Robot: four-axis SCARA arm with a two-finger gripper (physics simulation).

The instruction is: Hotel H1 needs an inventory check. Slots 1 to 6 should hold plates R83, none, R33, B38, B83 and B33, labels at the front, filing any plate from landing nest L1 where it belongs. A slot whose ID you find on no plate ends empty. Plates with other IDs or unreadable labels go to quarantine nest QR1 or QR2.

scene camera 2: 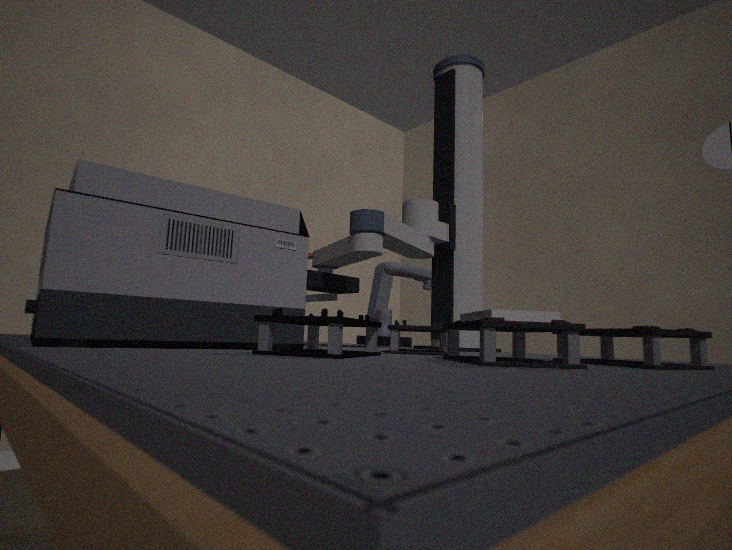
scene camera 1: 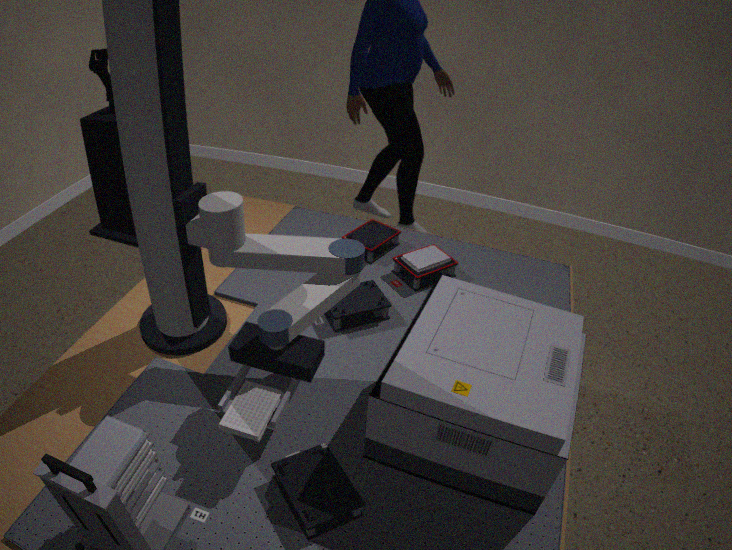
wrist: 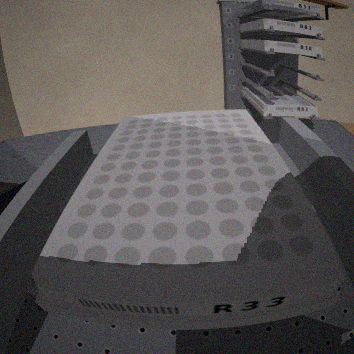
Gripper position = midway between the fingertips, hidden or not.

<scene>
In view: the gripper [scene camera 1: 246,417], a plate R33 [scene camera 1: 248,415], a plate B38 [wrist: 260,44] and a hotel H1 [wrist: 232,100].
The plate R33 is seen too in the wrist view [wrist: 184,220]. The gripper shows as well in the wrist view [wrist: 183,137]. Scene camera 2 does not show the plate B38, which is hidden by a grey instrument.
</scene>
